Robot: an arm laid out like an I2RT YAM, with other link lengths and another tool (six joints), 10 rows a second.
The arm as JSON. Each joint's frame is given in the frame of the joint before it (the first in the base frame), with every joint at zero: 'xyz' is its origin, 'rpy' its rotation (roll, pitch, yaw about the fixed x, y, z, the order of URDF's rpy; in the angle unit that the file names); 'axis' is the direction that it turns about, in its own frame. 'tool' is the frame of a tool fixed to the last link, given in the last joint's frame.
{
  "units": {
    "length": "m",
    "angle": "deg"
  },
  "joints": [
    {
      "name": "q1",
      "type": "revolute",
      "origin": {
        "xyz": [
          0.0,
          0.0,
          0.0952
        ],
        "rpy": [
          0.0,
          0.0,
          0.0
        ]
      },
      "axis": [
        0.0,
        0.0,
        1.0
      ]
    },
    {
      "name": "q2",
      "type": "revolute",
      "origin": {
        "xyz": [
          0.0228,
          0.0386,
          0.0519
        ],
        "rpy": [
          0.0,
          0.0,
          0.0
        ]
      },
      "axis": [
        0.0,
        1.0,
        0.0
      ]
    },
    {
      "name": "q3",
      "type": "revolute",
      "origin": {
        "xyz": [
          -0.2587,
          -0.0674,
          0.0
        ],
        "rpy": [
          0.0,
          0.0,
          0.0
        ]
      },
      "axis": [
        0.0,
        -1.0,
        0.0
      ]
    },
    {
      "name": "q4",
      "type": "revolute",
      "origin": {
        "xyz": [
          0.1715,
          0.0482,
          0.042
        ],
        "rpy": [
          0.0,
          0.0,
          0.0
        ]
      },
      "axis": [
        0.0,
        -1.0,
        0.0
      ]
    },
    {
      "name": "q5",
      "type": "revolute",
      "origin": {
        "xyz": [
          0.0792,
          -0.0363,
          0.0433
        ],
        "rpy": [
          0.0,
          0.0,
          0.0
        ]
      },
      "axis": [
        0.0,
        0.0,
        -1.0
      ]
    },
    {
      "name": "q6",
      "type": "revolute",
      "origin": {
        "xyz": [
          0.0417,
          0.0,
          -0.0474
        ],
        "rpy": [
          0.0,
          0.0,
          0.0
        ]
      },
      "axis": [
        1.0,
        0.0,
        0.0
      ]
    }
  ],
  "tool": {
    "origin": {
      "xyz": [
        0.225,
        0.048,
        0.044
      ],
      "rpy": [
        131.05,
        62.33,
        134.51
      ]
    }
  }
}
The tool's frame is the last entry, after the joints.
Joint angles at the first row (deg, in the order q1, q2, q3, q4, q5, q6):
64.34 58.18 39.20 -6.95 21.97 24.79
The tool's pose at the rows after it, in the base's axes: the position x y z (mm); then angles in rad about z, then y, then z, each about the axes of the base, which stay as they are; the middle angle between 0 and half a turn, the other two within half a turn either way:
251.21, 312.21, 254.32, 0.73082, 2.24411, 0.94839
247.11, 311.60, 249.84, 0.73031, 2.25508, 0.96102
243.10, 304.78, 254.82, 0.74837, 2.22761, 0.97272
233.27, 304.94, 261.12, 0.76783, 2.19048, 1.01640
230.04, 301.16, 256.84, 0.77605, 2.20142, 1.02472
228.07, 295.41, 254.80, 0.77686, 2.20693, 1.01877
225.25, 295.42, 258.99, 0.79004, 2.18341, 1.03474
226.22, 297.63, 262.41, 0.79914, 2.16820, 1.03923
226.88, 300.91, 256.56, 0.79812, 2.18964, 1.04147
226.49, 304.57, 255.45, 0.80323, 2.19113, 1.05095
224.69, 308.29, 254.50, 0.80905, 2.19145, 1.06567
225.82, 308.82, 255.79, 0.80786, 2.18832, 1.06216
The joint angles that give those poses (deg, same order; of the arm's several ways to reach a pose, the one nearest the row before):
64.34 58.27 38.58 -5.80 21.62 24.17
64.34 57.66 38.15 -6.50 20.92 23.91
64.33 54.77 36.40 -6.15 20.65 24.43
64.34 52.12 34.11 -4.23 18.72 24.26
64.34 50.89 33.93 -5.97 18.37 24.61
64.86 49.32 33.84 -7.91 19.16 25.05
64.86 48.26 32.70 -6.51 18.55 25.31
64.86 48.69 32.25 -4.83 18.46 25.66
64.86 50.10 32.78 -5.18 18.28 25.66
64.86 50.98 32.70 -4.31 17.84 25.75
64.86 51.59 32.52 -3.52 17.14 25.75
64.86 51.85 32.61 -3.17 17.31 25.75

